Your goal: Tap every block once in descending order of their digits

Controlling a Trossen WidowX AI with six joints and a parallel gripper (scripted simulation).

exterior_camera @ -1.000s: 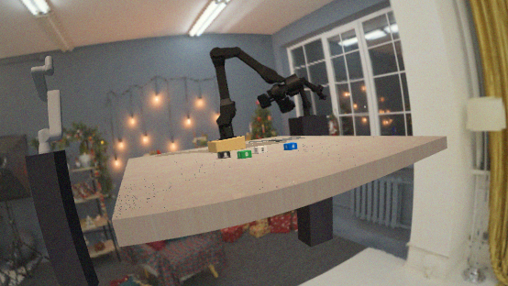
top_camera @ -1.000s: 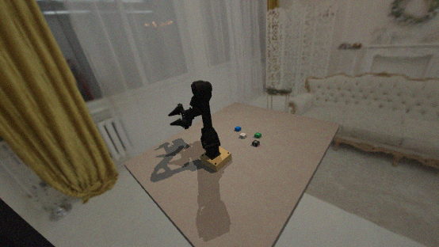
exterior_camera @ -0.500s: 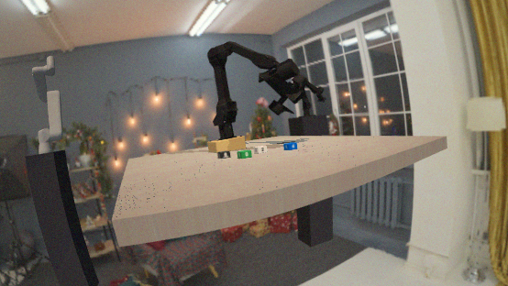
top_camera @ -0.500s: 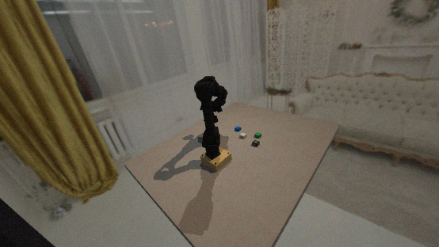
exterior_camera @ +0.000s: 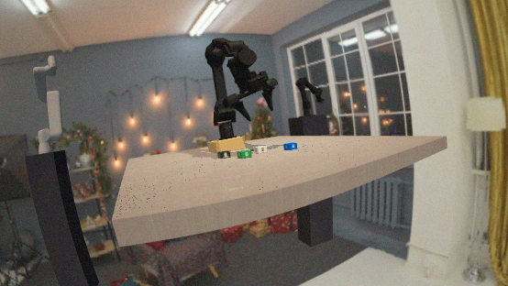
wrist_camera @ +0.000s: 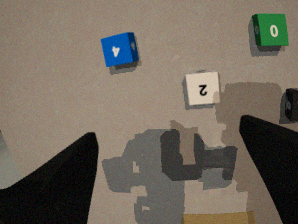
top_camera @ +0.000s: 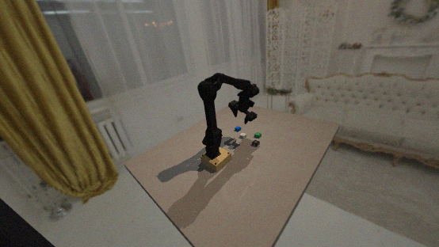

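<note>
The black block lies 13 cm to the right of my gripper tip, 11 cm below it and 2 cm behind it. Also, from my gripper tip: blue block: 11 cm below, 7 cm to the left, 4 cm ahead; then white block: 11 cm below, 2 cm to the right; then green block: 11 cm below, 9 cm to the right, 6 cm ahead.
</note>
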